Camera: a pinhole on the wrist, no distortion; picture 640 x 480 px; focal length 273.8 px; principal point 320.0 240.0 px. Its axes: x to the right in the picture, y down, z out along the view. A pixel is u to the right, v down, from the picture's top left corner.
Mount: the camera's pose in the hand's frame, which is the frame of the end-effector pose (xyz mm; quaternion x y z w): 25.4 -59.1 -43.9 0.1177 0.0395 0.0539 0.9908
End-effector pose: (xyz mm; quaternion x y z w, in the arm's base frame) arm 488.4 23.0 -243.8 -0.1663 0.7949 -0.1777 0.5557
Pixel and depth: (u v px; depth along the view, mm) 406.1 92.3 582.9
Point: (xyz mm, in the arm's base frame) 834.5 -572.6 -400.0
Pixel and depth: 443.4 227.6 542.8
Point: 829.7 -327.2 -570.7
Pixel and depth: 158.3 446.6 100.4
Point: 570.8 16.4 -234.4
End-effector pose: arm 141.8 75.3 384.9 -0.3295 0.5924 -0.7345 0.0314
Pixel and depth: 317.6 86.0 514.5
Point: 425.6 -159.4 866.3
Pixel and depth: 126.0 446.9 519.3
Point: 645.8 -317.4 142.8
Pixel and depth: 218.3 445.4 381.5
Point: 397.3 -253.6 267.9
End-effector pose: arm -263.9 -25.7 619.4 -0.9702 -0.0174 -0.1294 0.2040
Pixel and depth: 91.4 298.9 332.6
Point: -414.7 194.3 322.4
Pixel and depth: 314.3 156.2 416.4
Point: -142.7 360.4 454.3
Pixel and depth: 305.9 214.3 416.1
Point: -150.7 292.5 396.9
